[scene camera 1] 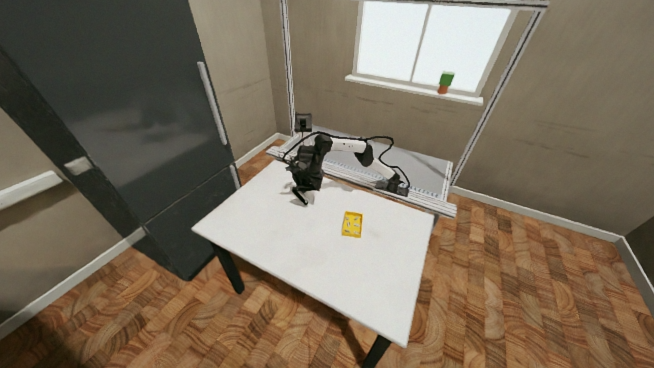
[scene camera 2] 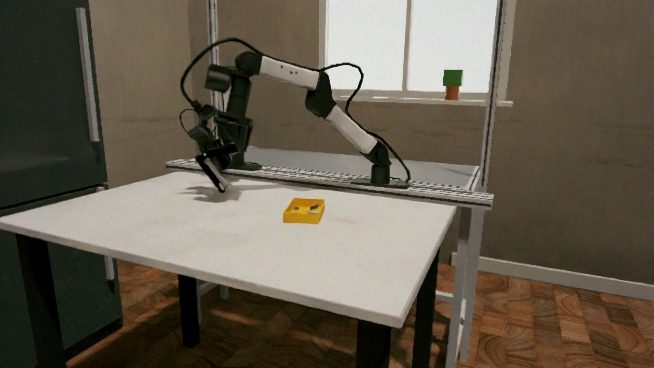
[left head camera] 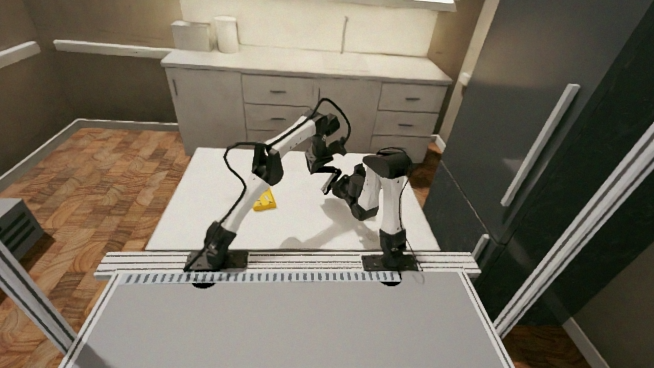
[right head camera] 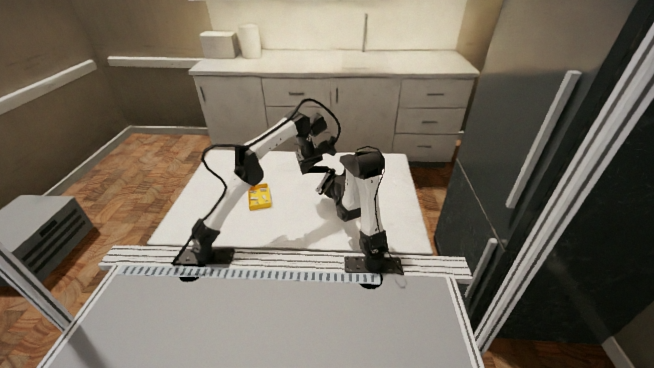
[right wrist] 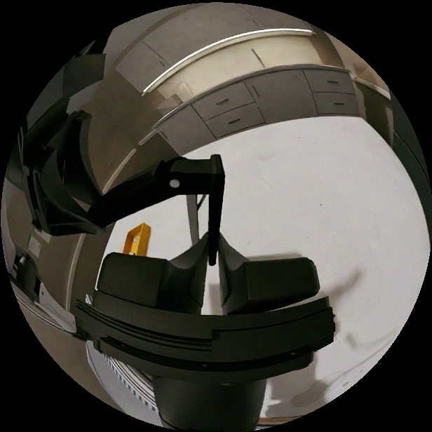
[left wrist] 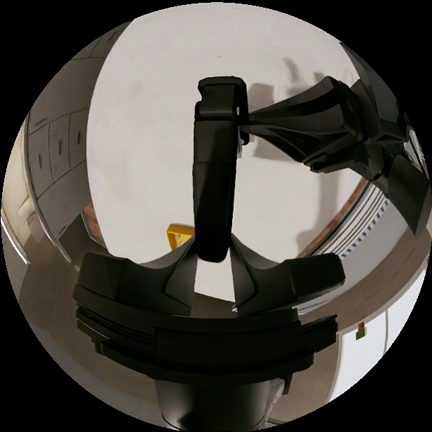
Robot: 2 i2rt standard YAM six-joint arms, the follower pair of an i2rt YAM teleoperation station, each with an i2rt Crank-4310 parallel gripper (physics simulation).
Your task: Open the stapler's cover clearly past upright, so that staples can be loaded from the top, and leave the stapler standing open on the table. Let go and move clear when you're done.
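Pixels of known places: left gripper, fingertip midpoint: (scene camera 1: 318, 189) (scene camera 2: 242, 152) (left head camera: 310, 172) (right head camera: 302, 172); right gripper, fingertip midpoint: (scene camera 1: 301, 195) (scene camera 2: 212, 174) (left head camera: 332, 184) (right head camera: 326, 184); left arm's base at its link origin: (scene camera 1: 391, 189) (scene camera 2: 380, 184) (left head camera: 217, 261) (right head camera: 205, 257); right arm's base at its link origin: (scene camera 2: 237, 167) (left head camera: 389, 263) (right head camera: 372, 266).
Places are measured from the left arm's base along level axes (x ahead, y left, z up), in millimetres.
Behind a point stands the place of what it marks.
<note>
The black stapler (left head camera: 328, 183) {z 72, x 342, y -421 mm} (right head camera: 325, 181) {z 71, x 358, y -434 mm} (scene camera 1: 300, 195) {z 76, x 359, y -436 mm} (scene camera 2: 212, 172) {z 72, x 352, y -437 mm} is held in the air above the table (scene camera 1: 285, 250) {z -21, x 634, y -370 mm} (scene camera 2: 250, 260) {z -22, x 683, y -113 mm}. My left gripper (left wrist: 213, 234) is shut on its thick cover (left wrist: 215, 185) (right wrist: 135, 192). My right gripper (right wrist: 213, 234) is shut on the thin base (right wrist: 216, 215). In the right wrist view the cover is swung well away from the base about the pivot (right wrist: 174, 183), and a silver strip (right wrist: 193, 215) shows between them. The exact opening angle is hard to judge. Both fingertip pairs are partly hidden in the head views.
A yellow tray (left head camera: 271, 203) {z 6, x 292, y -175 mm} (right head camera: 267, 204) {z -3, x 292, y -178 mm} (scene camera 1: 344, 224) {z -17, x 368, y -170 mm} (scene camera 2: 303, 218) {z -7, x 424, y -105 mm} with several small pieces stands on the table, at the right of the stapler in both scene views. The two grippers are close together. The tall dark fridge (scene camera 1: 125, 100) stands beyond the table's left side in scene camera 1.
</note>
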